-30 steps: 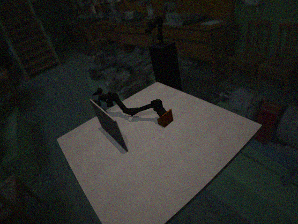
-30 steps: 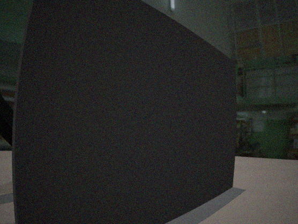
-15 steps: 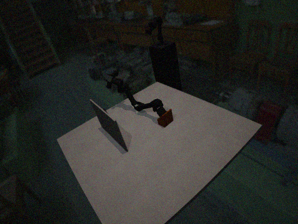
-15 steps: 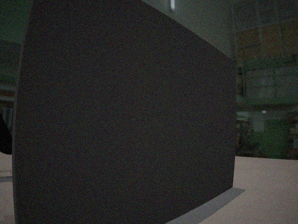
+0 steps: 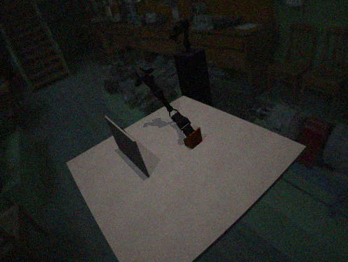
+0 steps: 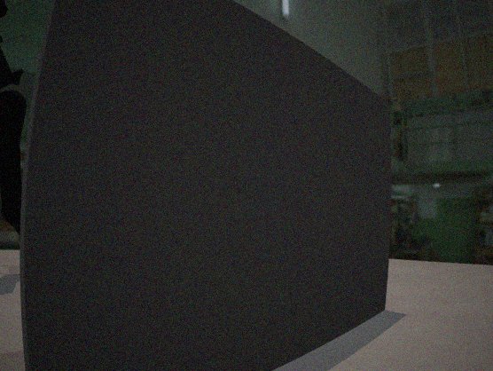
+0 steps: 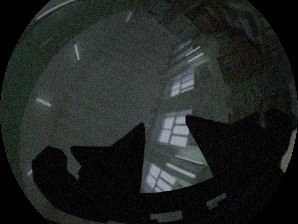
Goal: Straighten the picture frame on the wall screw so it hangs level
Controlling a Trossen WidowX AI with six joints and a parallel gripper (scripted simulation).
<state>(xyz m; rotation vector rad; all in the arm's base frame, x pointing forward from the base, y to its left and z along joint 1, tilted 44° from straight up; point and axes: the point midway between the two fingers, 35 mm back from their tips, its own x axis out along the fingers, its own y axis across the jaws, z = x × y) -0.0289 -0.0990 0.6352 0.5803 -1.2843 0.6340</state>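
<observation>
Right now the picture frame is 400 mm ahead of my gripper tip, 330 mm below it and 300 mm to the left of it. From my gripper tip the other things lie so: wall panel: 410 mm ahead, 340 mm below, 320 mm to the left.
</observation>
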